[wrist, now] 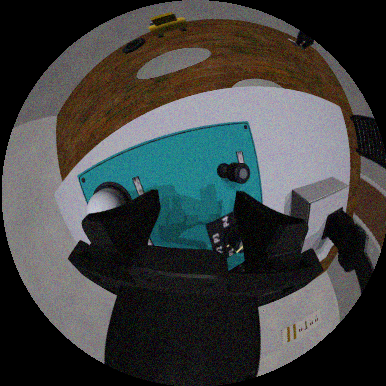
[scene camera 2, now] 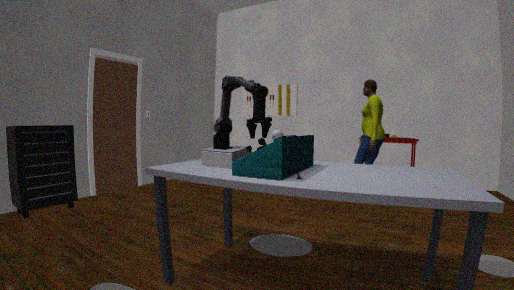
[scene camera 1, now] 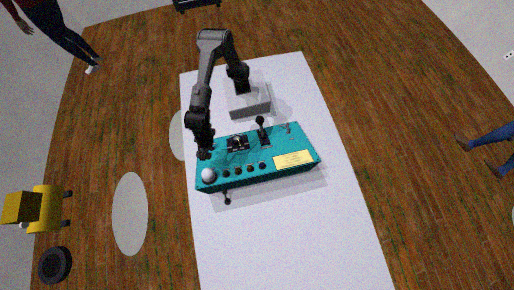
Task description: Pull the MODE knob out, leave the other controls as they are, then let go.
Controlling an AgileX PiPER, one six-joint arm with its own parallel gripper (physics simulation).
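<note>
The MODE knob [wrist: 235, 172], black and round-headed on a black stem, stands near a corner of the teal control box [scene camera 1: 311, 146] [scene camera 2: 299, 151] [wrist: 175, 155] in the wrist view. A pale label, too blurred to read, is beside it. My gripper [scene camera 1: 204, 154] [scene camera 2: 258, 135] [wrist: 196, 199] is open, with nothing between its fingers. It hangs above the box, pointing down. In the wrist view the knob lies beyond the right fingertip, outside the gap between the fingers. In scene camera 1 the arm and gripper hide the knob, and in scene camera 2 I cannot make it out.
A white dome knob [scene camera 1: 208, 174] [scene camera 2: 277, 133] [wrist: 104, 201] is near the left finger. The box also bears a rotary selector [scene camera 1: 238, 142] [wrist: 220, 239], a ball-topped lever [scene camera 1: 260, 121], a toggle [scene camera 1: 288, 128], several small buttons and a yellow plate [scene camera 1: 293, 159]. A small lever [scene camera 1: 227, 200] sticks out in front.
</note>
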